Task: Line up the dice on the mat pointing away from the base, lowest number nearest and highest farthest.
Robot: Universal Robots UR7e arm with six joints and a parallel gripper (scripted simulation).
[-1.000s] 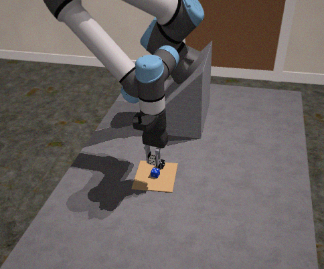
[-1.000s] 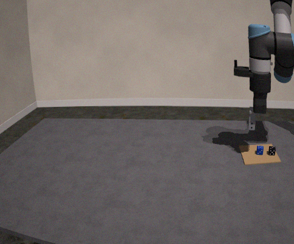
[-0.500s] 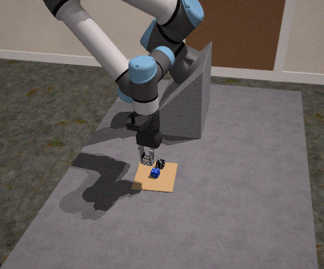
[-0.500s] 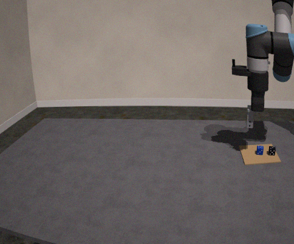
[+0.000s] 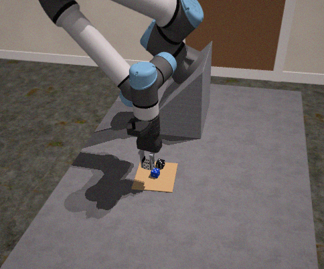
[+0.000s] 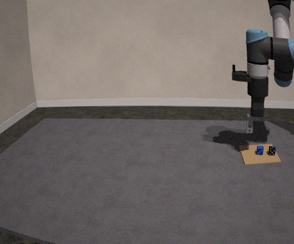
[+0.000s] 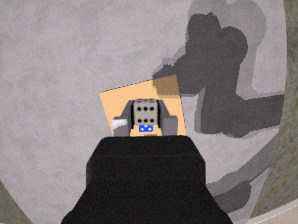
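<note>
The blue die is 5 cm behind my hand and 9 cm below it. Round my hand: white die 1 cm below; tan mat 5 cm behind, 10 cm below; black die 10 cm behind, 9 cm below.
</note>
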